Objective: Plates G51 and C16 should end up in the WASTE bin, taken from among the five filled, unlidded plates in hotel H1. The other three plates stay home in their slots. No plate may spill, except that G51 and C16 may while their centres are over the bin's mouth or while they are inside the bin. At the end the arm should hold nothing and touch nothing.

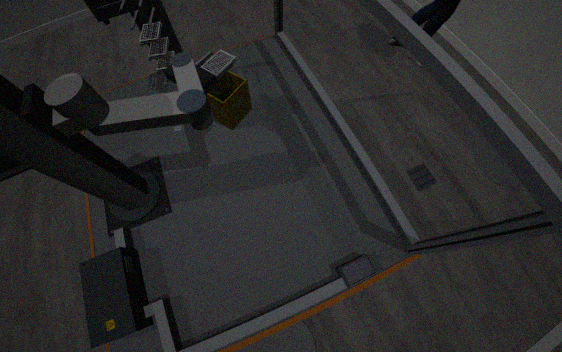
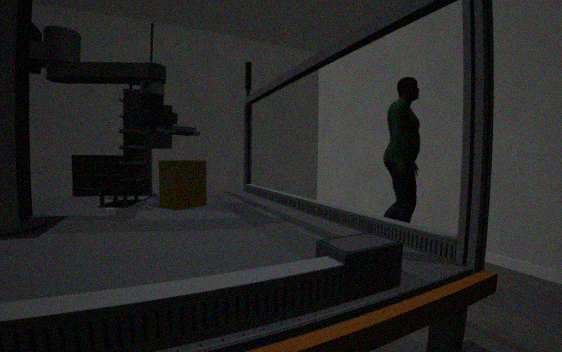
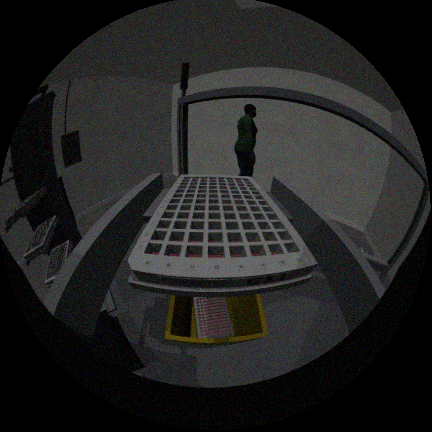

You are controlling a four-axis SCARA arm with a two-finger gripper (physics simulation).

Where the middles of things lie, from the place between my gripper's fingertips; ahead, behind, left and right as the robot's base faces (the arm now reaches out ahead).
Labels:
My hand is 22 cm past the hotel H1 [image 2: 132, 171], 37 cm to the right of it and 4 cm above it. From my hand the other things lie so: cabinet [image 1: 108, 288] (71 cm behind, 65 cm to the right, 27 cm below).

